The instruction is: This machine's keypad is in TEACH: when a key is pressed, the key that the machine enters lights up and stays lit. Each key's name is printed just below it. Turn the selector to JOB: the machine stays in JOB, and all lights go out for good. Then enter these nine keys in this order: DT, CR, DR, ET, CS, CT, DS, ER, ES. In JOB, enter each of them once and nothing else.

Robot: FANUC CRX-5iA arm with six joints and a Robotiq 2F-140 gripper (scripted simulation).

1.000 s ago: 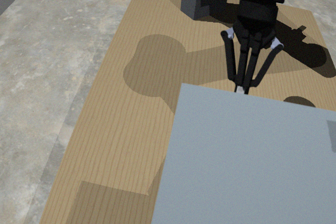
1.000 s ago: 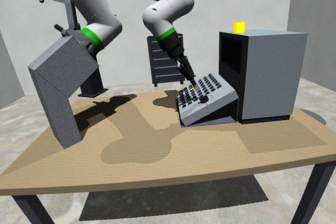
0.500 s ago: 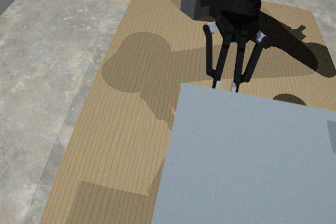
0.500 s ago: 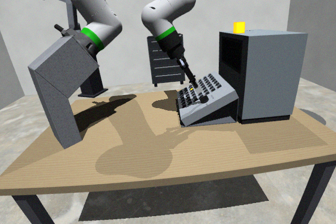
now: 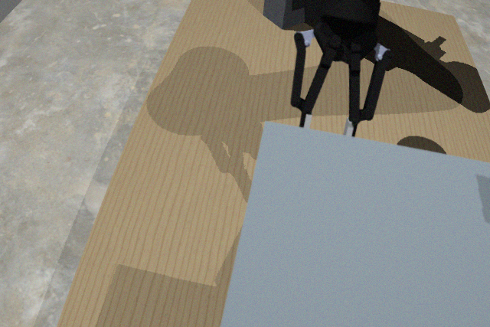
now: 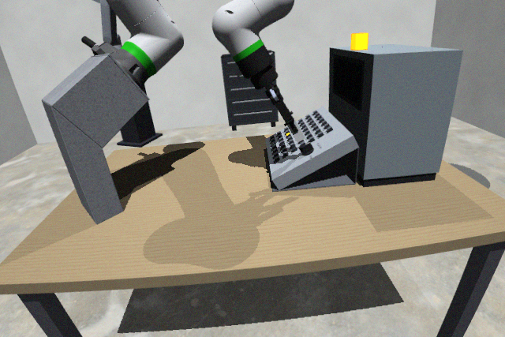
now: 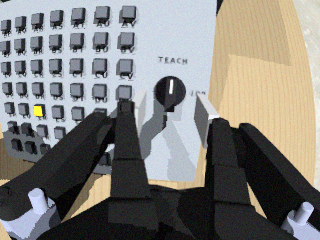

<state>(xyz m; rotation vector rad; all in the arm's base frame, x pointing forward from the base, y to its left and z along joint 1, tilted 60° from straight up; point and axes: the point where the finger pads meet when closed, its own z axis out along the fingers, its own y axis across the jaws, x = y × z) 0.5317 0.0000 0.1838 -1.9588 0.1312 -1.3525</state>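
The black selector knob is 70 mm below my hand, 40 mm ahead of it and 10 mm to the left of it. The rest, counted from my hand: sloped keypad (130 mm to the left, 110 mm below, 10 mm ahead).
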